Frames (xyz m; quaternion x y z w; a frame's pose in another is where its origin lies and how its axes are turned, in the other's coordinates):
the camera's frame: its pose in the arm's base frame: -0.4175 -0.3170 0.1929 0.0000 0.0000 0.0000 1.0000
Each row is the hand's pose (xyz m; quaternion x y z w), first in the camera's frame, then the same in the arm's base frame.
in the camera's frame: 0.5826 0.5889 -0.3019 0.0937 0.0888 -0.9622 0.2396
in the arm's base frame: 0.1651 0.2719 -0.1090 0.0937 0.0888 -0.9622 0.2396
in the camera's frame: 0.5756 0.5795 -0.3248 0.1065 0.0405 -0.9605 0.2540
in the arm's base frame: 0.1581 0.2625 -0.1319 0.1065 0.0405 -0.9605 0.2540
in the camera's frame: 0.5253 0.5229 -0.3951 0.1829 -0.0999 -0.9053 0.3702
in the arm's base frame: 0.1078 0.2059 -0.2022 0.1829 -0.0999 -0.9053 0.3702
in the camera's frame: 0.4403 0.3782 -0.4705 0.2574 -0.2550 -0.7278 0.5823
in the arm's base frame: 0.0228 0.0612 -0.2776 0.2574 -0.2550 -0.7278 0.5823
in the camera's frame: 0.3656 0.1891 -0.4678 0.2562 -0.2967 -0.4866 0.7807
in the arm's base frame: -0.0519 -0.1279 -0.2749 0.2562 -0.2967 -0.4866 0.7807
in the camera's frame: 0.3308 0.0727 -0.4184 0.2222 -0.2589 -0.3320 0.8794
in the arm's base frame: -0.0867 -0.2443 -0.2255 0.2222 -0.2589 -0.3320 0.8794
